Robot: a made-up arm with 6 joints.
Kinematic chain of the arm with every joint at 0, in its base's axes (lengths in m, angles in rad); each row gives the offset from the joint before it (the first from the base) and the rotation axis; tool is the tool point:
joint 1: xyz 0 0 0.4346 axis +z
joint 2: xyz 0.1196 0 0 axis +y
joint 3: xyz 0 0 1.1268 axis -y
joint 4: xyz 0 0 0.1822 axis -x
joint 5: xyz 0.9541 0 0 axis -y
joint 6: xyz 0.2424 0 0 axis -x
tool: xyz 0 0 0
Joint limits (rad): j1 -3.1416..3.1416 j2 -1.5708..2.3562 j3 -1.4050..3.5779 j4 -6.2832..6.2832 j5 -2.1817..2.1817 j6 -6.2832..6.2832
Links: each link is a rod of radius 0.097 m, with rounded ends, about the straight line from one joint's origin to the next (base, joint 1, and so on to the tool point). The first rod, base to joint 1, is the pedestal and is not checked.
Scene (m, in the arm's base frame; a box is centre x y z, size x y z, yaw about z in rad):
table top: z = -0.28
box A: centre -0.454 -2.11 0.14 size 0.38 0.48 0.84 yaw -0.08
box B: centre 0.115 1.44 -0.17 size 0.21 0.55 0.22 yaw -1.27
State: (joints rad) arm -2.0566 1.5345 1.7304 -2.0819 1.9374 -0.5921
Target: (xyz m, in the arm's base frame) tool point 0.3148 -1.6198 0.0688
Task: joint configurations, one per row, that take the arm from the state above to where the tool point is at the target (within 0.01 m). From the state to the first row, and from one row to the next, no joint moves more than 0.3 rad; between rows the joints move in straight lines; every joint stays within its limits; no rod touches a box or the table.
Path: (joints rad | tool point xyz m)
1: -1.7591 1.4344 1.5993 -2.2015 1.9376 -0.6630 | -0.5695 -2.0123 0.7783
2: -1.4616 1.3343 1.4681 -2.3210 1.9377 -0.7339 | 0.0611 -2.0764 0.8420
3: -1.1641 1.2342 1.3370 -2.4406 1.9379 -0.8048 | 0.6748 -1.9357 0.9050
4: -0.8666 1.1341 1.2059 -2.5601 1.9381 -0.8757 | 1.2040 -1.6093 0.9665
5: -0.9750 1.1717 0.9671 -2.5274 1.9990 -0.8048 | 1.0137 -1.7217 0.7010
6: -1.0834 1.2093 0.7283 -2.4946 2.0599 -0.7339 | 0.7870 -1.7601 0.4545
7: -1.1917 1.2469 0.4896 -2.4618 2.1208 -0.6630 | 0.5469 -1.7238 0.2404
8: -1.3001 1.2845 0.2508 -2.4291 2.1817 -0.5921 | 0.3148 -1.6198 0.0689

